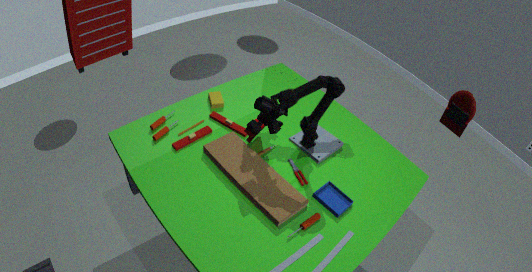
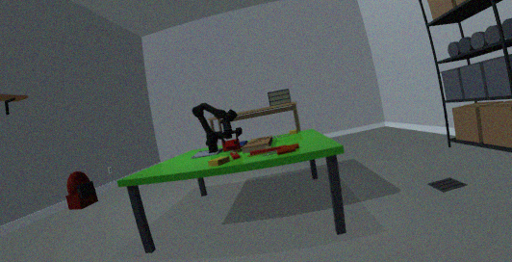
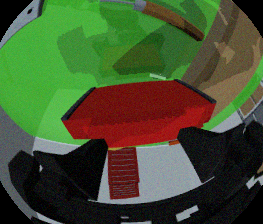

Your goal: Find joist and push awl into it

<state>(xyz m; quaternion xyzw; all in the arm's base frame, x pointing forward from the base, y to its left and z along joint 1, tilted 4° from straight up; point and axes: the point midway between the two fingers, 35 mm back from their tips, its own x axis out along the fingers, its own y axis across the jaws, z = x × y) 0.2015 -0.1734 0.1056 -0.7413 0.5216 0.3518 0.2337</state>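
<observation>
Right now the stud finder is 1 cm ahead of my gripper tip, 1 cm to the left of it and 1 cm below it. Also, from my gripper tip: awl (2 cm behind, 12 cm to the left, 7 cm below); blue tray (7 cm behind, 53 cm to the left, 6 cm below).
</observation>
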